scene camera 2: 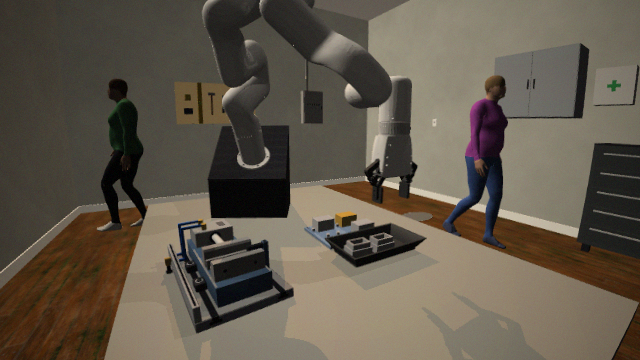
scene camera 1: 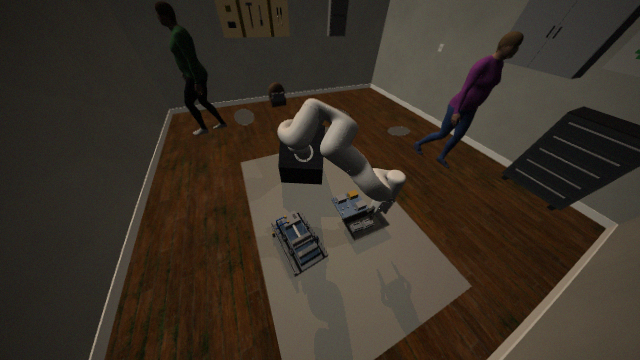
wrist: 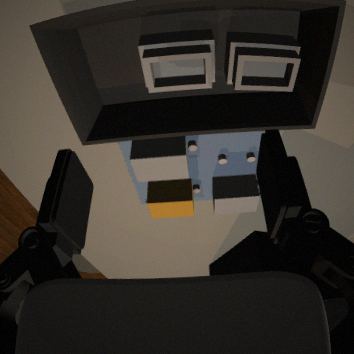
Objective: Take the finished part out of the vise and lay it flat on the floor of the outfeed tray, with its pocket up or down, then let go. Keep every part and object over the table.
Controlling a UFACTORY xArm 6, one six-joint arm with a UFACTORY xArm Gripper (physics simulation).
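Places are measured from the arm's base along level axes (x back, y right, z up), in metres.
Pixels of known places: gripper, fingertip midpoint: (scene camera 2: 390, 199) (scene camera 1: 376, 214) (wrist: 168, 157); arm's base, link origin: (scene camera 2: 253, 157).
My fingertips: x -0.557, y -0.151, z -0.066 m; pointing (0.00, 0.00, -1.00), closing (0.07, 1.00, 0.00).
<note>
For each thing: its top centre in the pictures, then the offset to it from my fingertips. "spot": a spot on its surface instead.
- vise, top centre: (scene camera 2: 219, 237) (scene camera 1: 297, 232) dx +0.126, dy +0.393, dz -0.055 m
- blue plate, top centre: (wrist: 200, 165) (scene camera 2: 342, 230) (scene camera 1: 350, 203) dx +0.194, dy -0.001, dz -0.146 m
- yellow block, top centre: (wrist: 170, 209) (scene camera 2: 346, 214) (scene camera 1: 353, 193) dx +0.236, dy -0.049, dz -0.110 m
- blue bracket, surface spot: (scene camera 2: 181, 240) spot: dx +0.231, dy +0.464, dz -0.086 m
My gripper (scene camera 1: 382, 207) (scene camera 2: 391, 194) (wrist: 168, 157) is open and empty, above and behind the outfeed tray. The black tray (scene camera 2: 390, 256) (wrist: 60, 80) stands on the table. Two light grey parts lie inside it side by side, apart, pockets up: one part (scene camera 2: 382, 241) (wrist: 177, 51) is at the left in the wrist view, the other part (scene camera 2: 358, 246) (wrist: 267, 51) at the right. Both look flat on the tray floor and clear of the fingers. The vise (scene camera 1: 300, 237) (scene camera 2: 242, 290) stands on the other side of the table; no part shows between its jaws in scene camera 2.
A blue plate (scene camera 2: 320, 238) (wrist: 237, 168) with small pegs, grey blocks and a yellow block (scene camera 1: 353, 194) (scene camera 2: 345, 219) (wrist: 171, 207) lies right behind the tray. A blue bracket (scene camera 2: 181, 240) rises beside the vise. The arm stands on a black base (scene camera 1: 301, 174) (scene camera 2: 248, 198). Two people are beyond the table.
</note>
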